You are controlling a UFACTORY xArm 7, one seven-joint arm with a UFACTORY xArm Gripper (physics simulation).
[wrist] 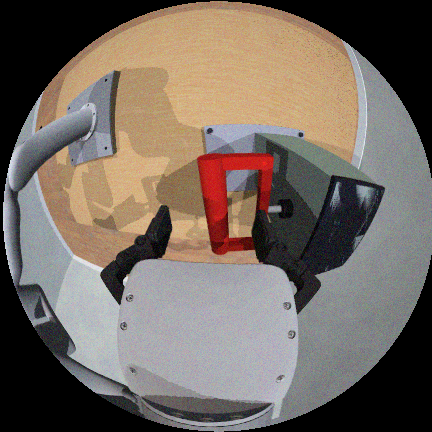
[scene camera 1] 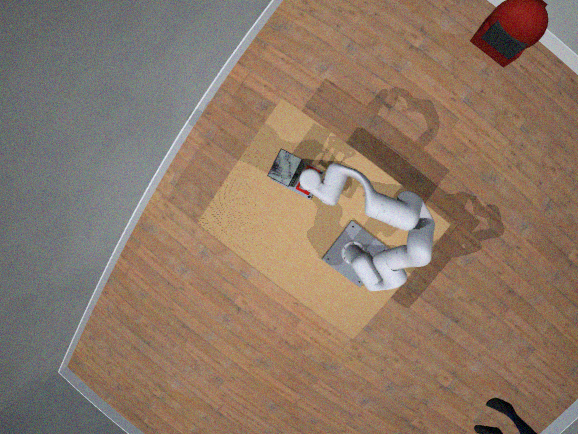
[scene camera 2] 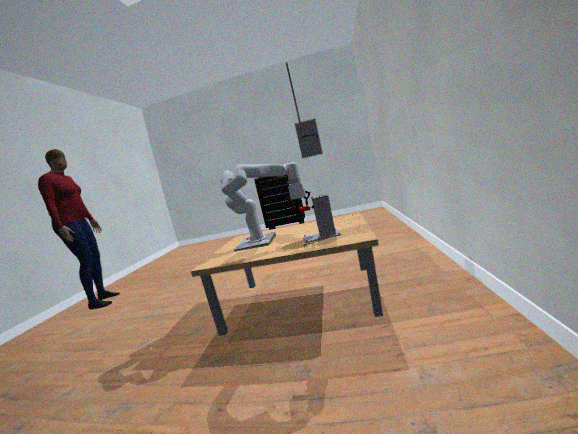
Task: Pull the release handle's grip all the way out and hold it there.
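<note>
The release handle's red grip (scene camera 1: 303, 189) (scene camera 2: 304, 208) (wrist: 215, 205) is a rectangular loop. A short metal rod (wrist: 274, 209) with a black collar joins it to the side of a grey upright housing (scene camera 1: 285, 167) (scene camera 2: 324, 217) (wrist: 305, 175). A gap shows between the grip and the housing. My gripper (wrist: 211, 218) is open and empty. In the wrist view the grip's thick outer bar shows between the fingers, nearer the right one, whose tip overlaps the inner bar. In scene camera 2 the black fingers stand just above the grip. In scene camera 1 the arm hides the fingers.
The housing's base plate (wrist: 220, 142) is bolted to the wooden table (scene camera 1: 240, 200) (scene camera 2: 285, 251) (wrist: 215, 60). The arm's base plate (scene camera 1: 335, 255) (scene camera 2: 242, 246) (wrist: 102, 90) stands nearby. A grey box (scene camera 2: 309, 138) hangs behind. A person (scene camera 2: 67, 200) stands on the floor at the left.
</note>
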